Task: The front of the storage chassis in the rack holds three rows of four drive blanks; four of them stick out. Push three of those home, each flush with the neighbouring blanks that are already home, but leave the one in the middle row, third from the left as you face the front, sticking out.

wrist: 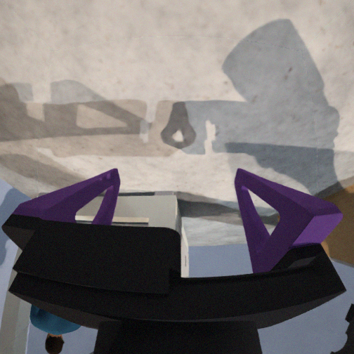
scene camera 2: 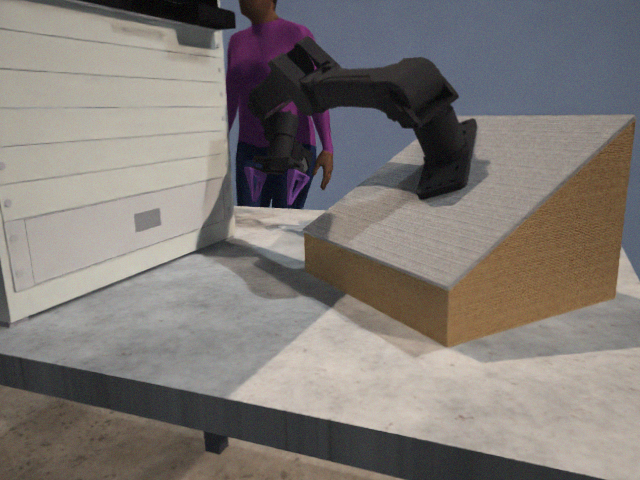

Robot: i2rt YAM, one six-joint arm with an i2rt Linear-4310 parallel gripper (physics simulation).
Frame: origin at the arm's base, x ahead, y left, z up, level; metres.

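Where they show: gripper, fingertip midpoint: (scene camera 2: pixel 271 203); arm's base at its link origin: (scene camera 2: pixel 449 159).
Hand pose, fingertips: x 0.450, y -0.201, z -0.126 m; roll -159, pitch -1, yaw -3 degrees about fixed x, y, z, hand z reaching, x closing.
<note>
Each offset is from my fingertips to the top centre of the thing. "pt": to the spot under its first point. Level surfaces: height alone.
The pale rack {pt 0.448 m left, 0.007 m back, 0.194 m up} (scene camera 2: pixel 103 121) stands at the left in the scene view, its panelled face seen at a slant; part of a pale body, apparently the rack, shows behind the fingers in the wrist view. A black unit {pt 0.331 m left, 0.016 m back, 0.356 m up} (scene camera 2: pixel 155 11) juts from the rack's top, cut off by the picture edge. I cannot make out the drive blanks in either view, nor which stick out. My gripper (scene camera 2: pixel 273 202) (wrist: pixel 177 174) is open and empty, its purple fingers pointing down. It hangs above the table, to the right of the rack in the scene view, apart from it.
The arm's base is on a wedge-shaped block (scene camera 2: pixel 522 279) (wrist: pixel 346 242) with a grey sloping top and wooden sides, right of the rack. Both stand on the pale table {0.054 m down} (scene camera 2: pixel 175 330) (wrist: pixel 125 55). A person in a purple top (scene camera 2: pixel 245 77) stands behind the arm in the scene view.
</note>
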